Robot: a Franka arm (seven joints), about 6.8 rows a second.
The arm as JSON. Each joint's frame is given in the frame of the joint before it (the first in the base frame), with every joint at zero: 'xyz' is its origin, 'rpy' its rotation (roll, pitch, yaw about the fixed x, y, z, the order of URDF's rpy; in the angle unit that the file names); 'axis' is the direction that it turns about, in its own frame. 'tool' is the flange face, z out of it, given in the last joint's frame.
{
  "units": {
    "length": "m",
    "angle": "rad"
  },
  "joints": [
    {
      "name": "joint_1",
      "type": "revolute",
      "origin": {
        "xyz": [
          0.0,
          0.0,
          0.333
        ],
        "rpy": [
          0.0,
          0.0,
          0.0
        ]
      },
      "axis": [
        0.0,
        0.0,
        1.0
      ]
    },
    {
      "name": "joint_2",
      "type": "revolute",
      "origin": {
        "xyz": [
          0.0,
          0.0,
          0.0
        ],
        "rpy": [
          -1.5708,
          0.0,
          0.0
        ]
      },
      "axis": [
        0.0,
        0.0,
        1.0
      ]
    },
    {
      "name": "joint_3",
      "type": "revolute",
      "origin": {
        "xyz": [
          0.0,
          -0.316,
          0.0
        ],
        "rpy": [
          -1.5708,
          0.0,
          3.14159
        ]
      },
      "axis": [
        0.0,
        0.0,
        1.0
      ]
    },
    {
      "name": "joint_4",
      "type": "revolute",
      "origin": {
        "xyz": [
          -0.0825,
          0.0,
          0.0
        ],
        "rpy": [
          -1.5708,
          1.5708,
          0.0
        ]
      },
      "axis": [
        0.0,
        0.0,
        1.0
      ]
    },
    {
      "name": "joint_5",
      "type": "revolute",
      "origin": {
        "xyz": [
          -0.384,
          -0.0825,
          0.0
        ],
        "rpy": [
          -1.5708,
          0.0,
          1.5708
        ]
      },
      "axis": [
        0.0,
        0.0,
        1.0
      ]
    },
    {
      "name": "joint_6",
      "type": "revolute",
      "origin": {
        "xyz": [
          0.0,
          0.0,
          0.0
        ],
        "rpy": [
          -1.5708,
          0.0,
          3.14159
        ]
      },
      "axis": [
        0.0,
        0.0,
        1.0
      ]
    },
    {
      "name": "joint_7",
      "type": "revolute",
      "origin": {
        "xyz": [
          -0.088,
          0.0,
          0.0
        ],
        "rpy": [
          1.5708,
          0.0,
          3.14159
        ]
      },
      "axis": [
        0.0,
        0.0,
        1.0
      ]
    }
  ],
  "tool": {
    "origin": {
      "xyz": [
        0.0,
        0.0,
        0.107
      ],
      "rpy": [
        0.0,
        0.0,
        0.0
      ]
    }
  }
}
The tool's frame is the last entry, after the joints.
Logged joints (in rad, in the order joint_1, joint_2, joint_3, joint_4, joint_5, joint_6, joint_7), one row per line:
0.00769, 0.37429, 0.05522, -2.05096, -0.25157, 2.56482, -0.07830
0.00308, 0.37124, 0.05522, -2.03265, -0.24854, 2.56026, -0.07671
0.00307, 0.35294, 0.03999, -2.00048, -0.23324, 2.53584, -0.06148
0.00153, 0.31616, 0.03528, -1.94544, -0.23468, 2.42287, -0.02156
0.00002, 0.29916, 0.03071, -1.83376, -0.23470, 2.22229, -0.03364
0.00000, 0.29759, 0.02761, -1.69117, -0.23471, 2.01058, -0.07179
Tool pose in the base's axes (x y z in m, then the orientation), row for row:
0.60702, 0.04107, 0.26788, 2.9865, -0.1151, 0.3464
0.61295, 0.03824, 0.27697, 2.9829, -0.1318, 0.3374
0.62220, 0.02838, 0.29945, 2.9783, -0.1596, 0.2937
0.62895, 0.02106, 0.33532, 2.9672, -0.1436, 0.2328
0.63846, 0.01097, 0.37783, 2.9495, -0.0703, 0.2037
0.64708, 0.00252, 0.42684, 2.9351, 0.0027, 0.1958
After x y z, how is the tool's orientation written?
As angles about the fixed x, y, z axes (roll, pitch, yaw), in radians.
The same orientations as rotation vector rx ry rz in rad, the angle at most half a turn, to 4 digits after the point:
2.9589, 0.5040, 0.2105
2.9584, 0.4879, 0.2351
2.9621, 0.4184, 0.2725
2.9576, 0.3270, 0.2428
2.9405, 0.2905, 0.1323
2.9216, 0.2874, 0.0258

